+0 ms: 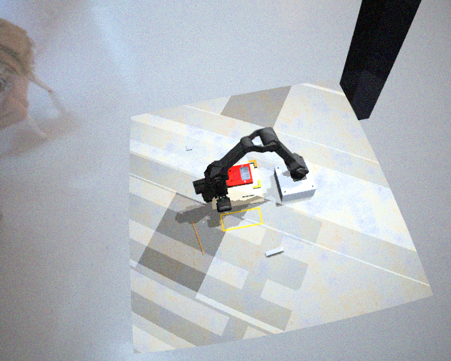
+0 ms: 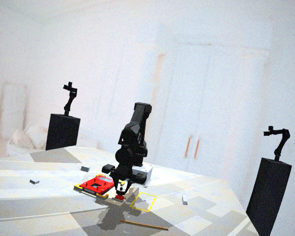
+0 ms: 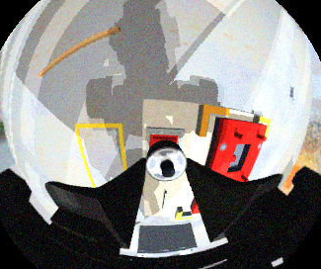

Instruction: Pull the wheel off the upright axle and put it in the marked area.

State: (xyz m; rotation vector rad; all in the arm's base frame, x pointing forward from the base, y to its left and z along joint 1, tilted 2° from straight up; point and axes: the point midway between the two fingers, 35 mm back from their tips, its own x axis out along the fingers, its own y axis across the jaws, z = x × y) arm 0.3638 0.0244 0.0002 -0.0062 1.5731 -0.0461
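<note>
Now: gripper tip right at the wheel. The rest, counted from my gripper tip: wooden stick 15 cm to the left, 15 cm ahead, 4 cm below.
</note>
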